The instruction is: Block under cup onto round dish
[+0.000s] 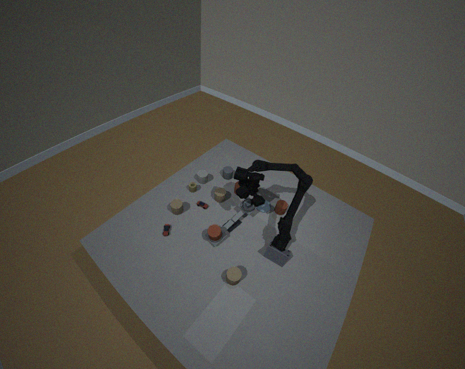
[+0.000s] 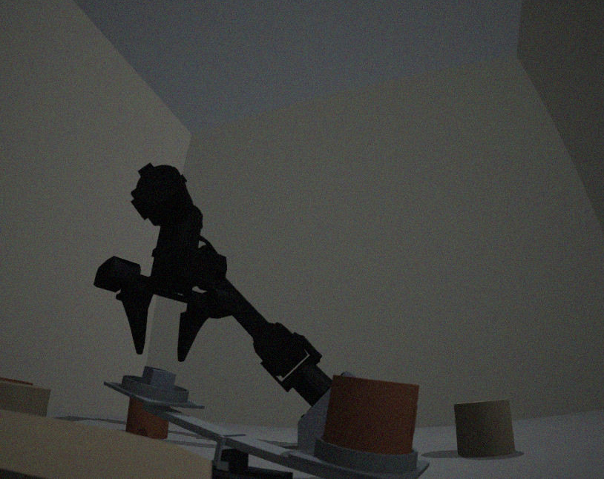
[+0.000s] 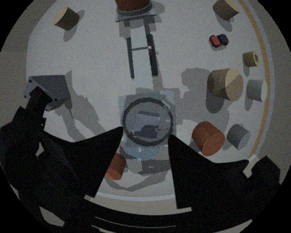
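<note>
The grey block is 3 cm below my gripper tip. From my gripper tip the other things lie so: pale blue round dish: 4 cm behind, 12 cm to the right, 11 cm below.
</note>
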